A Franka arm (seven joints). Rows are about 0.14 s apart.
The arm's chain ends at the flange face. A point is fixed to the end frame.
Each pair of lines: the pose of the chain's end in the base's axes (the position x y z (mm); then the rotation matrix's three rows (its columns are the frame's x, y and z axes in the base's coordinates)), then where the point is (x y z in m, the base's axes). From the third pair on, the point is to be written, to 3 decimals.
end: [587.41 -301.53 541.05], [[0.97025 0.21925 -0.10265], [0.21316 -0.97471 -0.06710], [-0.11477 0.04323 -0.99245]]
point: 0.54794 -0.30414 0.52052
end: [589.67 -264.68 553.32], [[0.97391 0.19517 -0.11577], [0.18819 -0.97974 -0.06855], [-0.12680 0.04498 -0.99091]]
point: 0.54991 -0.26638 0.53326
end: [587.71 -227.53 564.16], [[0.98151 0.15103 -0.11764], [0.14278 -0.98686 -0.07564], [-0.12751 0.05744 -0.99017]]
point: 0.548 -0.228 0.544
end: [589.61 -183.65 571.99], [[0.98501 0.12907 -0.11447], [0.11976 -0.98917 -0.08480], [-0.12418 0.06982 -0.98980]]
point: 0.550 -0.183 0.552
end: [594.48 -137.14 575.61], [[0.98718 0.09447 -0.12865], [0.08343 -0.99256 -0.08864], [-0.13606 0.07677 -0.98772]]
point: 0.555 -0.135 0.556
